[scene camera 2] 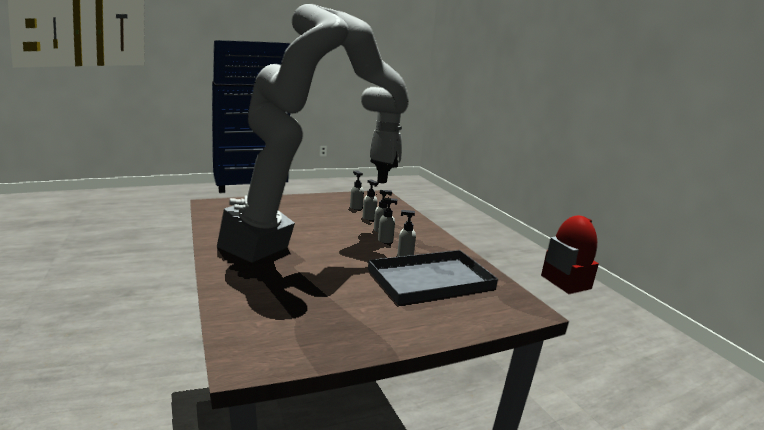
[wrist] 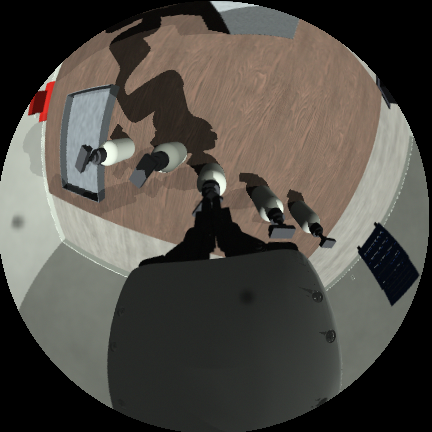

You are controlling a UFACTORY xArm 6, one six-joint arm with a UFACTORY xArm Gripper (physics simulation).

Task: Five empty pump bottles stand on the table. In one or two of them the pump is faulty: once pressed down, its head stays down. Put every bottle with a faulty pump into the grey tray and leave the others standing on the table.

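Seen in the pictures: gripper, fingertip midpoint: [scene camera 2: 382, 182] [wrist: 212, 208]; arm's base at its link origin: [scene camera 2: 259, 215].
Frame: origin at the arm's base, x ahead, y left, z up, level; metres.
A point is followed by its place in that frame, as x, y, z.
Note:
My gripper [scene camera 2: 382, 180] @[0.417, 0.089, 0.057] [wrist: 212, 208] @[0.417, 0.089, 0.057] is shut and empty, pointing down just above the middle pump bottle [scene camera 2: 378, 220] @[0.407, 0.072, -0.069] [wrist: 212, 176] @[0.409, 0.084, -0.029]. Its fingers partly hide that bottle's black head in the wrist view; I cannot tell whether they touch it. On the tray side stand a white bottle [scene camera 2: 386, 229] @[0.396, -0.022, -0.064] [wrist: 172, 155] @[0.397, 0.016, -0.031] and, nearest the tray, another bottle [scene camera 2: 406, 243] @[0.407, -0.145, -0.062] [wrist: 120, 151] @[0.416, -0.098, -0.056]. On the far side stand a bottle [scene camera 2: 369, 208] @[0.420, 0.187, -0.066] [wrist: 266, 204] @[0.423, 0.191, -0.034] and the farthest bottle [scene camera 2: 356, 198] @[0.413, 0.305, -0.066] [wrist: 304, 215] @[0.416, 0.304, -0.050]. These four heads look raised. The grey tray [scene camera 2: 449, 296] @[0.417, -0.389, -0.110] [wrist: 64, 145] @[0.434, -0.386, -0.101] holds no bottle.
The bottles stand upright in a slanting row on the brown table [scene camera 2: 256, 347] @[-0.087, -0.479, -0.110] [wrist: 300, 100] @[0.183, 0.203, -0.110]. The robot's base [scene camera 2: 251, 235] @[-0.036, -0.080, -0.027] [wrist: 262, 22] stands at the table's other side. A blue cabinet [scene camera 2: 229, 128] [wrist: 390, 265] and a red object [scene camera 2: 577, 240] [wrist: 40, 102] are beyond the table.

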